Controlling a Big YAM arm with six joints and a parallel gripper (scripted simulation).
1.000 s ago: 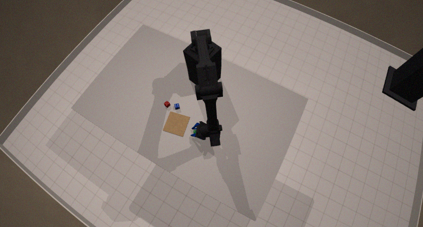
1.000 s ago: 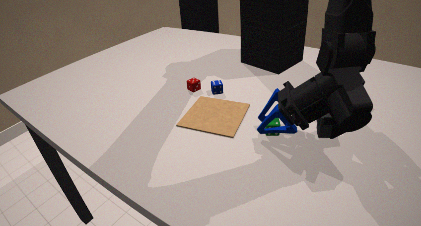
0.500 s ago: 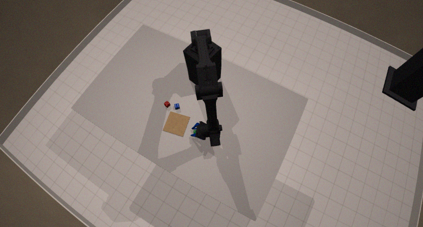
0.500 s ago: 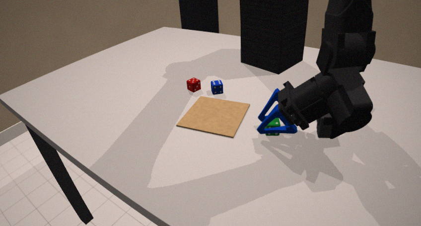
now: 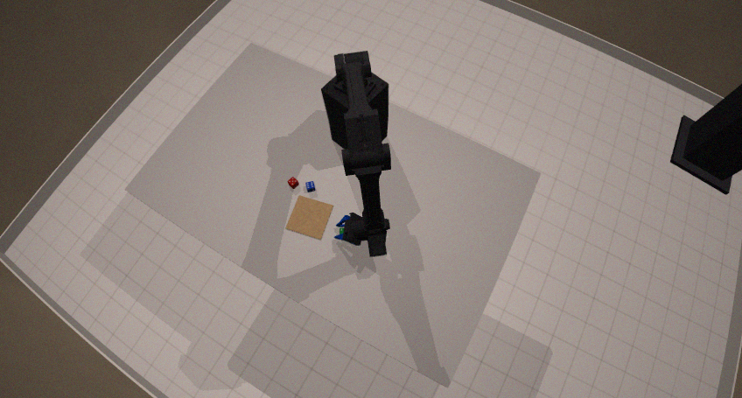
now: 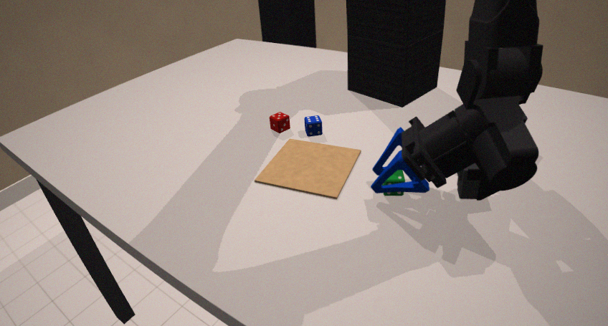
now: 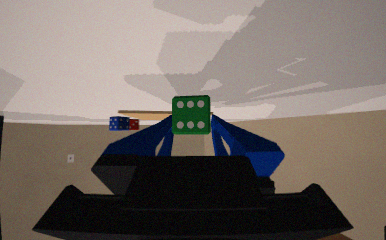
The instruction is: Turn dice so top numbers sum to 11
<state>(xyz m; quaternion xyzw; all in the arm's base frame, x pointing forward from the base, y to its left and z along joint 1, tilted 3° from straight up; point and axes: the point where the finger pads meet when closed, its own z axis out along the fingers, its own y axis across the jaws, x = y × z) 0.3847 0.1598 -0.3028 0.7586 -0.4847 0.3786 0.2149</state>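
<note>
Now: hand 2 cm to the right of the green die, 1 cm past it and 1 cm above it. Round my hand: tan mat 13 cm to the right, 2 cm below, 1 cm ahead; red die 26 cm to the right, 7 cm behind, 1 cm below; blue die 19 cm to the right, 9 cm behind, 1 cm below.
</note>
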